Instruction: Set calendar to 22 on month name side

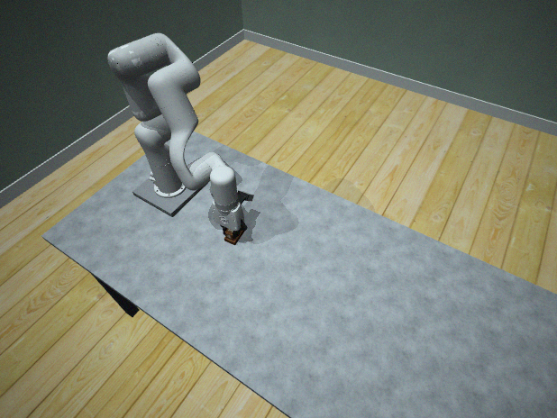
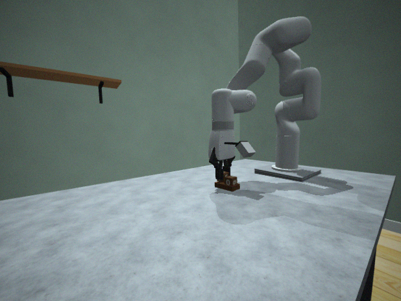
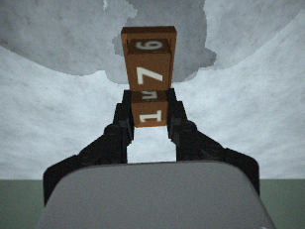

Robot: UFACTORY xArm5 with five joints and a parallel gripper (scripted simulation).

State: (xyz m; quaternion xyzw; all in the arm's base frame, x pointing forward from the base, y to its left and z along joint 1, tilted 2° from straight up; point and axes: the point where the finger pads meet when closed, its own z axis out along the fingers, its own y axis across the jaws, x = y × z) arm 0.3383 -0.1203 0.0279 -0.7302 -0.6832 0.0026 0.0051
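The brown calendar tray lies 20 mm to the left of my hand and 40 mm below it. The rest, counted from my hand: date cube: 10 mm below.
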